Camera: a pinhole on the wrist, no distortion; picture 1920 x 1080 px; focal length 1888.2 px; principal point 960.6 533.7 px. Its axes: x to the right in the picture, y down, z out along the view. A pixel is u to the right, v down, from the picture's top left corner.
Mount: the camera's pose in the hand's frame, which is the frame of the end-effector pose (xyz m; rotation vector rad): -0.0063 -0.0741 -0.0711 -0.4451 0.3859 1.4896
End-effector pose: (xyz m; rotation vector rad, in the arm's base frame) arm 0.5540 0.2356 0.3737 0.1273 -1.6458 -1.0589
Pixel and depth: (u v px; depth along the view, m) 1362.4 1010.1 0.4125
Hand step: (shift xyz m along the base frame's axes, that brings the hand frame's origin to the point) -0.0588 0.3263 0.0672
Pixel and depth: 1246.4 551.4 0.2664
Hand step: -0.0675 0.1426 0.0590
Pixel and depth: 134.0 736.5 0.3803
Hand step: -0.2646 0.2154 -0.0554
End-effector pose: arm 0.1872 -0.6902 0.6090 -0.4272 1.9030 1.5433
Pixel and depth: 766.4 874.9 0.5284
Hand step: 0.1065 0.4108 0.1481
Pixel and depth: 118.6 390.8 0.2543
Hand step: 0.0823 0.1862 -0.0538
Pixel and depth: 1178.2 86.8 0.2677
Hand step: -0.0512 0.1697 0.0159
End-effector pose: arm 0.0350 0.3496 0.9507 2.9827 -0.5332 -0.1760
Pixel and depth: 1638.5 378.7 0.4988
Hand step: -0.1197 -0.3435 -0.2273
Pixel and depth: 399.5 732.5 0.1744
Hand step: -0.0333 0.0298 -0.1038
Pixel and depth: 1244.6 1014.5 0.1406
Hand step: -0.0522 -0.0030 -0.0307
